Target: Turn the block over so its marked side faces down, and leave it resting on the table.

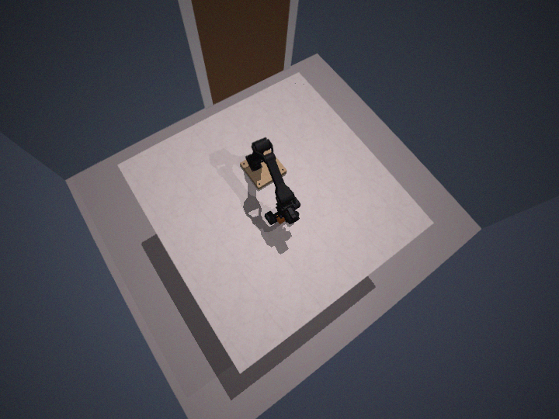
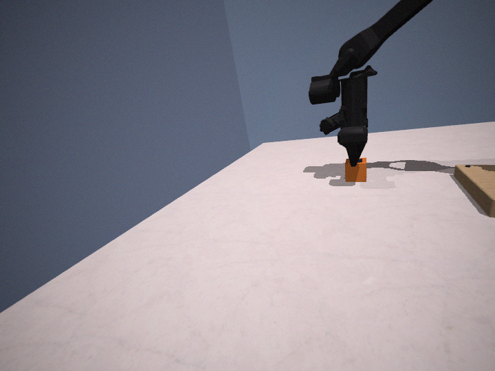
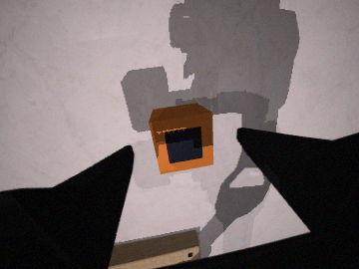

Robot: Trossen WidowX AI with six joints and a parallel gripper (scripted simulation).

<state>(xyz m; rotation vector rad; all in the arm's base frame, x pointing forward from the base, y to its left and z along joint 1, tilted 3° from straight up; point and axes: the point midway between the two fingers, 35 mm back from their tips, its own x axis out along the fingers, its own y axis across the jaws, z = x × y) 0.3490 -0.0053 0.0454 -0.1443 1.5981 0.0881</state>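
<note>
Right now my gripper tip is 1 cm above the orange block.
</note>
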